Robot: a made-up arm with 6 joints. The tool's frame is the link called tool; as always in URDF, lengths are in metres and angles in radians. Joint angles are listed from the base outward.
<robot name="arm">
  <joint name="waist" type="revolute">
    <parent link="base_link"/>
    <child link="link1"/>
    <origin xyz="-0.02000 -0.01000 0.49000" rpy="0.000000 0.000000 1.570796"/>
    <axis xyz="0 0 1"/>
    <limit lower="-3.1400" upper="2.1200"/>
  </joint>
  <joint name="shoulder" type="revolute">
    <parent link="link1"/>
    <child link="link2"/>
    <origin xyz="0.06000 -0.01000 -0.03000" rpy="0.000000 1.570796 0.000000"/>
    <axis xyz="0 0 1"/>
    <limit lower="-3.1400" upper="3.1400"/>
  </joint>
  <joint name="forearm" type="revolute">
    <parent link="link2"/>
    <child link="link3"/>
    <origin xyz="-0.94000 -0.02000 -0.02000" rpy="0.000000 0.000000 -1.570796"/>
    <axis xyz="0 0 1"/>
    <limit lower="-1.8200" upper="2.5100"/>
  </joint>
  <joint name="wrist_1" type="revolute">
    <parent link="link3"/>
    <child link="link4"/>
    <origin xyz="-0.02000 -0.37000 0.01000" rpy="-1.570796 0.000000 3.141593"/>
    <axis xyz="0 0 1"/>
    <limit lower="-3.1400" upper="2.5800"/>
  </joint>
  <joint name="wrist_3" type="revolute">
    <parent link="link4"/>
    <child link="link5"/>
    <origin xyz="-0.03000 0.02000 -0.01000" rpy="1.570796 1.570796 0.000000"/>
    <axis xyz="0 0 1"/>
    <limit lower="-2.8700" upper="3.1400"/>
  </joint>
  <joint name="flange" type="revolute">
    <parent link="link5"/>
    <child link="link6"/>
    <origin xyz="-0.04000 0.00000 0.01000" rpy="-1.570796 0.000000 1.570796"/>
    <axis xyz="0 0 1"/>
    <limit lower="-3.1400" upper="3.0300"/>
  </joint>
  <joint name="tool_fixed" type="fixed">
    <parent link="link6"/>
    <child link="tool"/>
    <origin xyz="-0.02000 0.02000 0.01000" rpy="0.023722 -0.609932 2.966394"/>
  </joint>
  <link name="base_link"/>
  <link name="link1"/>
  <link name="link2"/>
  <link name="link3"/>
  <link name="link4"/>
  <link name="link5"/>
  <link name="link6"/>
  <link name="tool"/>
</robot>
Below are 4 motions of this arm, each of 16 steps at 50 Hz.
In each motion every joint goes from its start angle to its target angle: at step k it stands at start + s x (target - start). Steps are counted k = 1, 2, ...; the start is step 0. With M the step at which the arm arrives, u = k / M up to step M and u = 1 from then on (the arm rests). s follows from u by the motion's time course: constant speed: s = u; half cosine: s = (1 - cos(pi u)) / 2; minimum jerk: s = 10 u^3 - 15 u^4 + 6 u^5.
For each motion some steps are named. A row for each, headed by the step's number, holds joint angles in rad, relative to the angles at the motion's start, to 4 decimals.
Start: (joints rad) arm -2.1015 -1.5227 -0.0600 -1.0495 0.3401 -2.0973
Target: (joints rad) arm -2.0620 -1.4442 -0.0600 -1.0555 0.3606 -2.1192
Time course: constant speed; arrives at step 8
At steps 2, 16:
2: 0.0099 0.0196 0.0000 -0.0015 0.0051 -0.0055
16: 0.0395 0.0785 0.0000 -0.0060 0.0205 -0.0219

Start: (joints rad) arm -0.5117 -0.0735 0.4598 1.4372 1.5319 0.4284
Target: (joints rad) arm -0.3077 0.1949 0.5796 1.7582 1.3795 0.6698
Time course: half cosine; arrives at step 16
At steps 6, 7, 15, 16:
6: 0.0630 0.0828 0.0370 0.0991 -0.0470 0.0745
7: 0.0821 0.1080 0.0482 0.1292 -0.0613 0.0972
15: 0.2020 0.2658 0.1186 0.3179 -0.1509 0.2391
16: 0.2040 0.2684 0.1198 0.3210 -0.1524 0.2414

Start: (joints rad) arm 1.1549 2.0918 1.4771 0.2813 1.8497 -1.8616
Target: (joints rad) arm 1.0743 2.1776 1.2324 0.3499 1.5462 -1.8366
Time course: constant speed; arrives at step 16
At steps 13, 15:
13: -0.0655 0.0697 -0.1988 0.0557 -0.2466 0.0203
15: -0.0756 0.0804 -0.2294 0.0643 -0.2845 0.0234

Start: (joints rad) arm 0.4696 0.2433 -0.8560 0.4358 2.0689 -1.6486
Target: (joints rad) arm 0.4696 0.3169 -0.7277 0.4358 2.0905 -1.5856
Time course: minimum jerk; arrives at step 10
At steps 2, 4, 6, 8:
2: 0.0000 0.0043 0.0074 0.0000 0.0013 0.0036
4: 0.0000 0.0234 0.0407 0.0000 0.0069 0.0200
6: 0.0000 0.0502 0.0876 0.0000 0.0147 0.0430
8: 0.0000 0.0693 0.1209 0.0000 0.0203 0.0594

